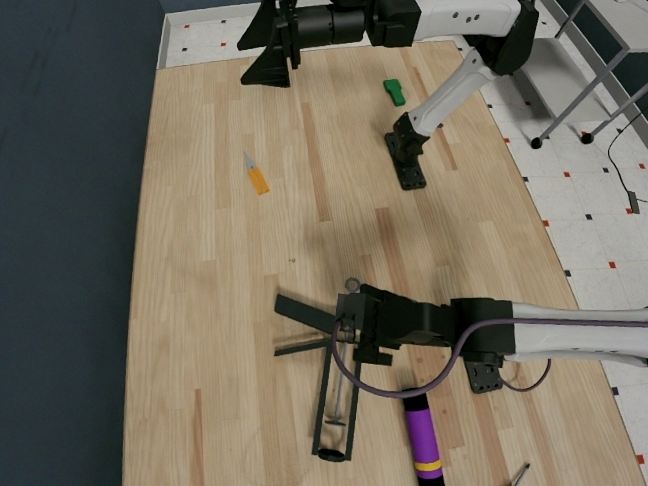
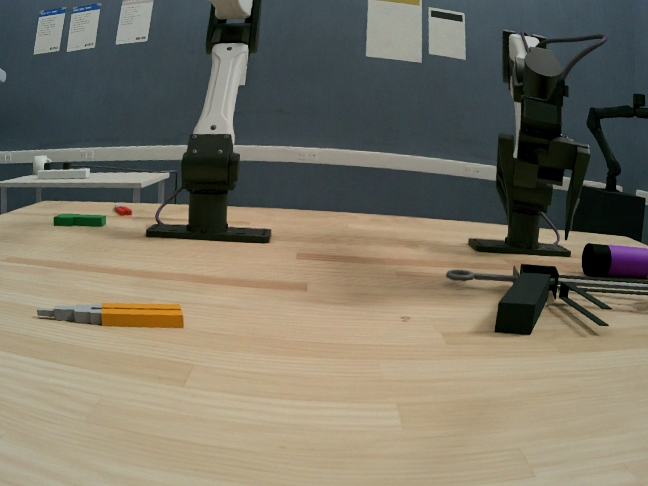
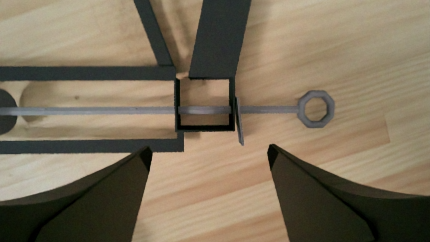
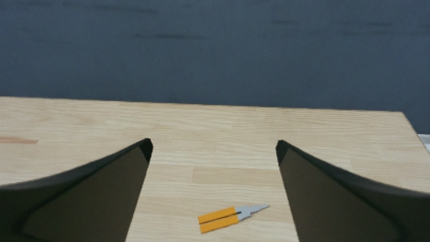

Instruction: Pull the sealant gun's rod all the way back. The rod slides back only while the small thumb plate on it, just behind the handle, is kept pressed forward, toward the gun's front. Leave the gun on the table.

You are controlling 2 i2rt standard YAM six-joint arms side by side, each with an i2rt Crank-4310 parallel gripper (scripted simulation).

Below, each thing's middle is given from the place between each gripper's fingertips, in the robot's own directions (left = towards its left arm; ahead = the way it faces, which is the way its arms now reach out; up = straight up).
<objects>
Now: the orange-handled knife (image 2: 108,314) 180 mm ahead of my left hand (image 2: 538,234), 500 mm to the right of it and 70 mm below it.
My right hand (image 1: 238,63) is 6 cm short of the orange-handled knife, 5 cm to the left of it and 36 cm above it.
</objects>
